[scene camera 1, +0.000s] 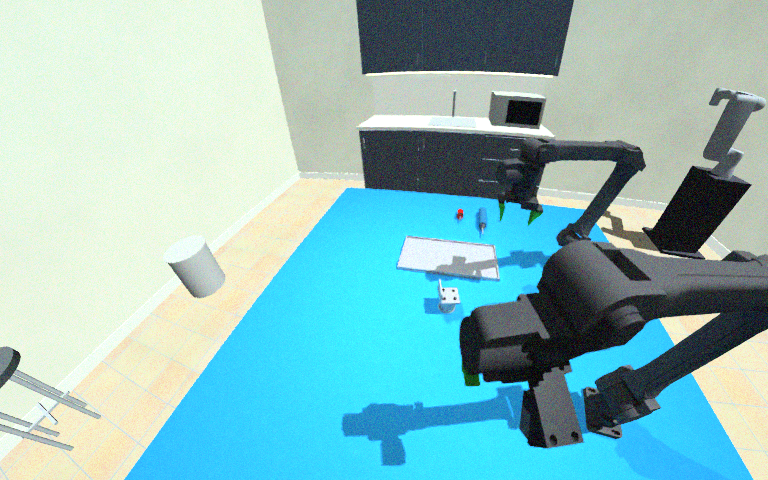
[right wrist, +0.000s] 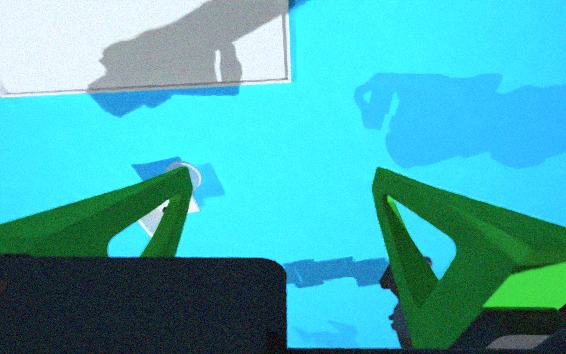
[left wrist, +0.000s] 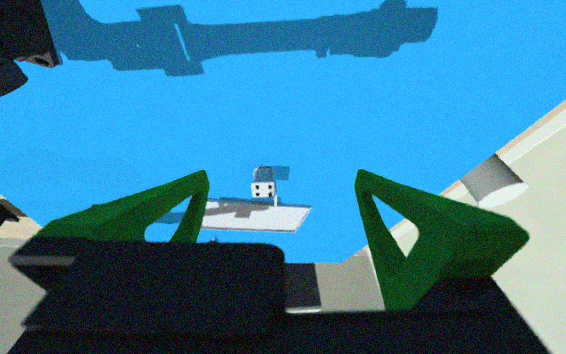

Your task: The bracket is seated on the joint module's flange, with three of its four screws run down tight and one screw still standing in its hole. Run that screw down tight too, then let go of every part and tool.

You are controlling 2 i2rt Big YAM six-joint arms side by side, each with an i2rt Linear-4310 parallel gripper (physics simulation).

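Frame: origin at the left arm's base, x ahead, y left, z up, level; metres.
Seen in the pictures: left gripper, between the fingertips: (left wrist: 281,177); right gripper, between the fingertips: (scene camera 1: 514,222) (right wrist: 282,177); left arm's base, origin of its link: (scene camera 1: 600,412) (left wrist: 18,22).
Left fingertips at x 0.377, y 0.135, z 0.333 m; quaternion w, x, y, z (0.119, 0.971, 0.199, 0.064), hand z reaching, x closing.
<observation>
Offsets run from my left fingertips to a thing's top centre. Level surfaces: height alone.
The white bracket (scene camera 1: 449,295) (left wrist: 263,189) (right wrist: 152,220) sits on top of the round joint module @(0.123 m ahead, 0.360 m right, 0.270 m down) (scene camera 1: 446,308) (left wrist: 263,174) (right wrist: 196,176), with an upright flap at one side. Dark screw heads show on its plate; which one stands higher cannot be told. In the right wrist view a finger hides part of both. The blue screwdriver @(0.065 m ahead, 0.943 m right, 0.292 m down) (scene camera 1: 482,217) lies behind the tray. My left gripper (left wrist: 281,177) is open and empty, in the air; in the scene view one green finger (scene camera 1: 471,377) shows, lower right of the bracket. My right gripper (scene camera 1: 515,222) (right wrist: 282,177) is open and empty, above the mat right of the screwdriver.
A shallow white tray @(0.176 m ahead, 0.624 m right, 0.317 m down) (scene camera 1: 419,254) (left wrist: 280,220) (right wrist: 50,45) lies between the bracket and the screwdriver. A small red object @(0.185 m ahead, 0.958 m right, 0.299 m down) (scene camera 1: 460,213) lies left of the screwdriver. The blue table top @(0.333 m down) (scene camera 1: 283,350) carries both arms, whose bases stand at the right in the scene view.
</observation>
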